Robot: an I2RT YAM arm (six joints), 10 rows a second.
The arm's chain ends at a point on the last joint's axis. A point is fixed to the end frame.
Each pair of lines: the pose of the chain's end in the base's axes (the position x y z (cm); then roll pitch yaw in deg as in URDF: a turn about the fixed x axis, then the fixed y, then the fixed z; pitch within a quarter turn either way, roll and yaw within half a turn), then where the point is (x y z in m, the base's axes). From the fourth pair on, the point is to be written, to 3 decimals.
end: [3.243 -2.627 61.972 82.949 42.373 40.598]
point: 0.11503 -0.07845 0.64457
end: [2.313 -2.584 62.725 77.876 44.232 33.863]
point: 0.10233 -0.08068 0.65697
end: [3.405 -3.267 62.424 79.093 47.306 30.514]
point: 0.11052 -0.09279 0.65073
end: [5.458 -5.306 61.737 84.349 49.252 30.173]
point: 0.128 -0.120 0.637
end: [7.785 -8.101 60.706 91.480 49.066 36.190]
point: 0.152 -0.148 0.619
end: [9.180 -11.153 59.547 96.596 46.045 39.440]
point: 0.166 -0.180 0.602
